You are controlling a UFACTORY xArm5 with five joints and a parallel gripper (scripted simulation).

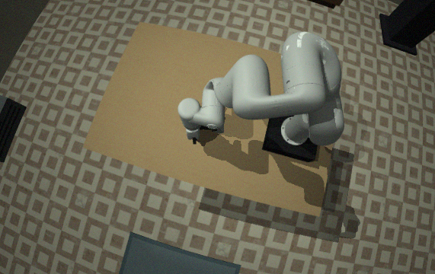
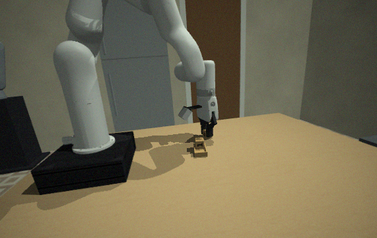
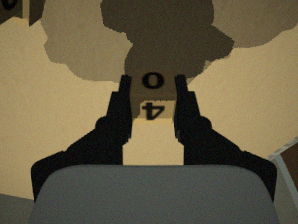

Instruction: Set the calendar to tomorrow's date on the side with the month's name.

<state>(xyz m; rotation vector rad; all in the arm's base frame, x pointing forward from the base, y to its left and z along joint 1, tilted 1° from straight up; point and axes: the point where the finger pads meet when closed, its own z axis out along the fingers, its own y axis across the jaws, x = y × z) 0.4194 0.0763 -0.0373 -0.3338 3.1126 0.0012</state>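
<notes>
The wooden date cube lies 1 cm below my hand. From my hand the other things lie so: wooden calendar tray 12 cm to the right, 7 cm behind, 2 cm below.
</notes>
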